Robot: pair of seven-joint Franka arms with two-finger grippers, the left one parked.
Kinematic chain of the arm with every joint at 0, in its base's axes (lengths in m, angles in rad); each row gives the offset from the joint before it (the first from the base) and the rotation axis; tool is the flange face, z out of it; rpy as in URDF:
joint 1: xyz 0 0 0.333 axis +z
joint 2: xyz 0 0 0 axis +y
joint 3: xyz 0 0 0.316 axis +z
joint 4: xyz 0.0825 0 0 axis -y
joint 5: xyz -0.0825 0 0.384 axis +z
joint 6: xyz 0 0 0 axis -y
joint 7: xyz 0.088 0 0 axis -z
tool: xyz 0 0 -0.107 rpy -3.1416 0 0
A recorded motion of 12 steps. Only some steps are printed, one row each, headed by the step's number.
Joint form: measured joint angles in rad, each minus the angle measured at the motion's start. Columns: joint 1, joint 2, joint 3, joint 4, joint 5, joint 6, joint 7.
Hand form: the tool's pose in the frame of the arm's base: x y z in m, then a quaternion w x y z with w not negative. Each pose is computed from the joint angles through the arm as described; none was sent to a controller.
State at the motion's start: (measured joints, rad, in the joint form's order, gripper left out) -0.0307 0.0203 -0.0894 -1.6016 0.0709 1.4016 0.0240
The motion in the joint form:
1: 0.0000 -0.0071 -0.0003 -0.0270 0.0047 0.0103 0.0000
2: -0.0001 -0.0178 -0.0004 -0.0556 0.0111 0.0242 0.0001
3: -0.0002 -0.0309 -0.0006 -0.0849 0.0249 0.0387 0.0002
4: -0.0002 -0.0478 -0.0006 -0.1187 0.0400 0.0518 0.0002
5: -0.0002 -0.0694 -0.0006 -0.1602 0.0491 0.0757 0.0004
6: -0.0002 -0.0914 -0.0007 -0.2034 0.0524 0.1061 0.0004
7: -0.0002 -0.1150 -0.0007 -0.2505 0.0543 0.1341 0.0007
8: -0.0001 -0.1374 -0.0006 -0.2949 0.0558 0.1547 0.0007
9: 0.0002 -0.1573 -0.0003 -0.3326 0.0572 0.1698 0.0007
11: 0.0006 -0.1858 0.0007 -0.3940 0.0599 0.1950 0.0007
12: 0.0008 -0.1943 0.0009 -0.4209 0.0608 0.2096 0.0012
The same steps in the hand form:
1: 0.5341 -0.0552 0.5791 0.04264 -0.99025 0.07002 0.11267
2: 0.5312 -0.0545 0.5728 0.04643 -0.98983 0.07060 0.11447
3: 0.5278 -0.0530 0.5676 0.05396 -0.98934 0.07124 0.11494
4: 0.5229 -0.0511 0.5622 0.06234 -0.98864 0.07182 0.11641
5: 0.5172 -0.0499 0.5562 0.06771 -0.98845 0.07309 0.11419
6: 0.5119 -0.0496 0.5499 0.07006 -0.98870 0.07463 0.10955
7: 0.5052 -0.0492 0.5422 0.07182 -0.98869 0.07624 0.10730
8: 0.4980 -0.0485 0.5346 0.07345 -0.98842 0.07731 0.10798
9: 0.4912 -0.0476 0.5283 0.07491 -0.98811 0.07789 0.10932
11: 0.4808 -0.0457 0.5158 0.07725 -0.98743 0.07885 0.11315
12: 0.4772 -0.0452 0.5086 0.07791 -0.98707 0.07990 0.11507

